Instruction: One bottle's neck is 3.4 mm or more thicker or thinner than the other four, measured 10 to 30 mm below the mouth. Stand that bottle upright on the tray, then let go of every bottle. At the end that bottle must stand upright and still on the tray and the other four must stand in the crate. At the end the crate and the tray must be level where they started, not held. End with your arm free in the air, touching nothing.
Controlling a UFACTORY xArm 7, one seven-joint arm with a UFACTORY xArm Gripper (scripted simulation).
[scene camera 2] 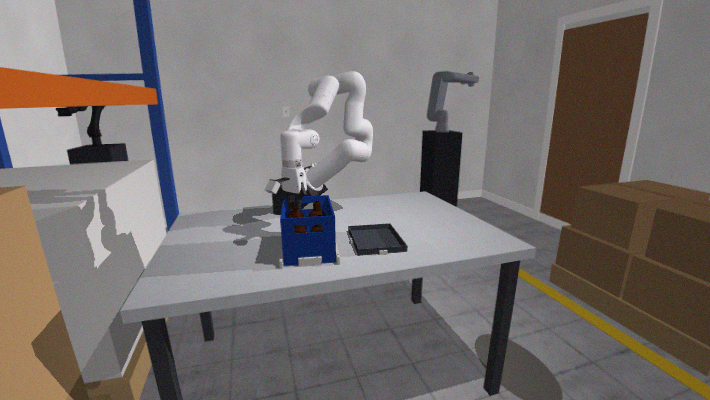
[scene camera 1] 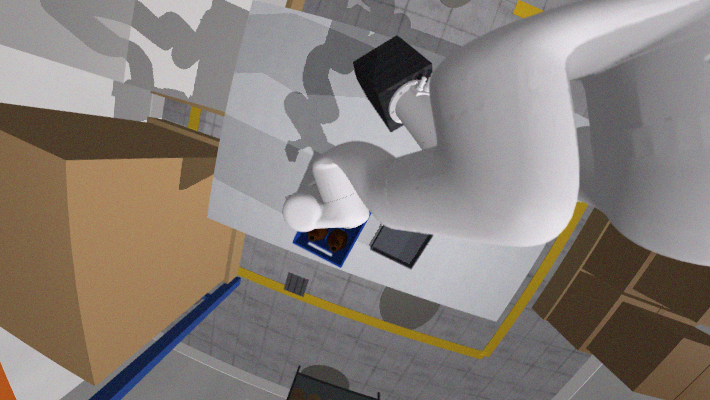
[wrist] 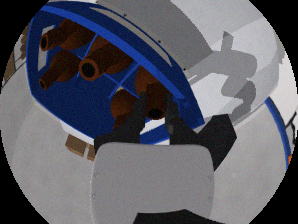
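Note:
My gripper (scene camera 2: 294,208) is visible, and the wrist view shows it as well (wrist: 155,99). A blue crate (scene camera 2: 309,244) appears in the wrist view too (wrist: 79,103). Also present: a dark flat tray (scene camera 1: 403,247), with scene camera 2 showing the tray as well (scene camera 2: 368,239).

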